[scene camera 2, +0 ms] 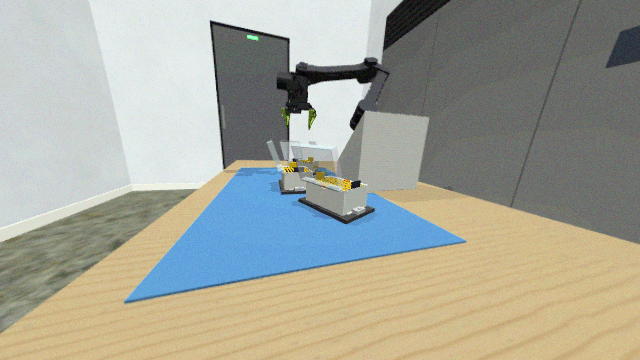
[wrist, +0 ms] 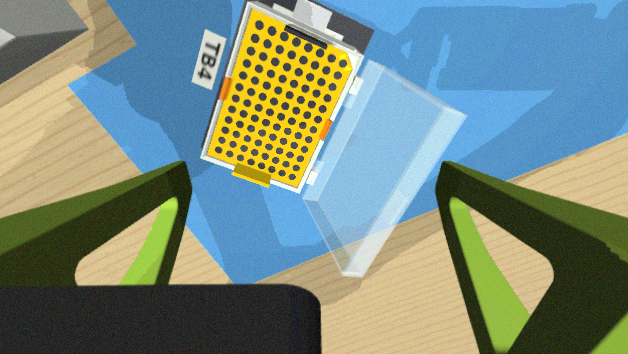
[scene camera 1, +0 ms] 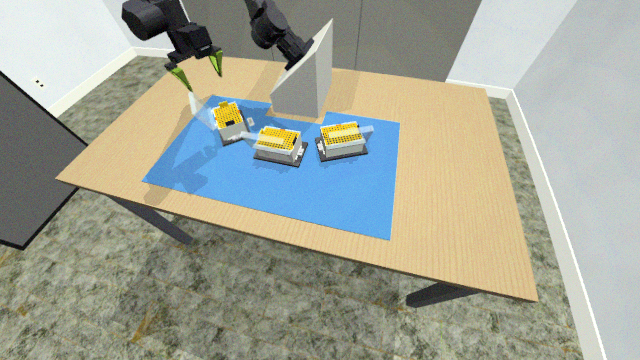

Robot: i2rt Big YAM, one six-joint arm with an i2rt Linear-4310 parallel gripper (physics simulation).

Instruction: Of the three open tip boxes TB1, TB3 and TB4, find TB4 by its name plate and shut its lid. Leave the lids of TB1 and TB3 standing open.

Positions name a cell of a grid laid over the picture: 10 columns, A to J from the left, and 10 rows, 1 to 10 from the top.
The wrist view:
my gripper: E5
clear lid: G4
name plate: D2
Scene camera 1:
my gripper: D3
